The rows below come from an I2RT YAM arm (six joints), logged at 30 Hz.
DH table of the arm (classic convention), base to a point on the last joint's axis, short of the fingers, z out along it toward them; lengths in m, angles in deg. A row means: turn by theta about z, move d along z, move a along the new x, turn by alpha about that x. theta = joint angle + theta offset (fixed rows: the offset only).
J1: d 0.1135; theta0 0; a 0.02; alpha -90
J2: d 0; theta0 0; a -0.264; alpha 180
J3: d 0; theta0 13.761; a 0.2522; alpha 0
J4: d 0; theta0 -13.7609; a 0.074; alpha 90
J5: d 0; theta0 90; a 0; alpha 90
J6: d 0.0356; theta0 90; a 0; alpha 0
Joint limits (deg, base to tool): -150..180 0..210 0..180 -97..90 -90..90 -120..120
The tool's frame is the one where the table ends.
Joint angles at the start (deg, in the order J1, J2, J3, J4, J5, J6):
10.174, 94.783, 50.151, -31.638, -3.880, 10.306
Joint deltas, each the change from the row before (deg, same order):
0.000, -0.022, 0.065, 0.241, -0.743, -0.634
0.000, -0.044, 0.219, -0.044, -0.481, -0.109
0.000, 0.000, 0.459, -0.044, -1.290, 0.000
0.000, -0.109, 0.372, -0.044, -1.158, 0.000
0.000, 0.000, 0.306, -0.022, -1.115, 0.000
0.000, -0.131, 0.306, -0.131, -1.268, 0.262
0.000, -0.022, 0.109, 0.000, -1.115, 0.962
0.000, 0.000, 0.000, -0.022, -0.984, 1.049
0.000, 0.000, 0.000, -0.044, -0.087, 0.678
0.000, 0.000, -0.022, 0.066, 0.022, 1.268
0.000, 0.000, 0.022, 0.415, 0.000, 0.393
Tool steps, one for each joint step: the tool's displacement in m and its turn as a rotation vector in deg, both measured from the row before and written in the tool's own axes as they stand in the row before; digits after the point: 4 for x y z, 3 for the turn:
-0.0007, 0.0006, -0.0003, -0.788, -0.193, -0.658
-0.0010, 0.0005, -0.0009, -0.511, -0.135, -0.128
-0.0020, 0.0013, -0.0014, -1.341, -0.193, -0.042
-0.0017, 0.0012, -0.0017, -1.214, -0.235, -0.053
-0.0013, 0.0011, -0.0010, -1.146, -0.092, -0.040
-0.0012, 0.0012, -0.0016, -1.301, -0.084, 0.213
-0.0004, 0.0009, -0.0004, -1.120, 0.073, 0.938
0.0002, 0.0006, 0.0000, -0.961, 0.214, 1.053
0.0001, 0.0000, 0.0000, -0.076, 0.060, 0.687
0.0000, 0.0000, 0.0001, 0.012, -0.047, 1.259
-0.0009, 0.0002, -0.0001, -0.103, -0.415, 0.301

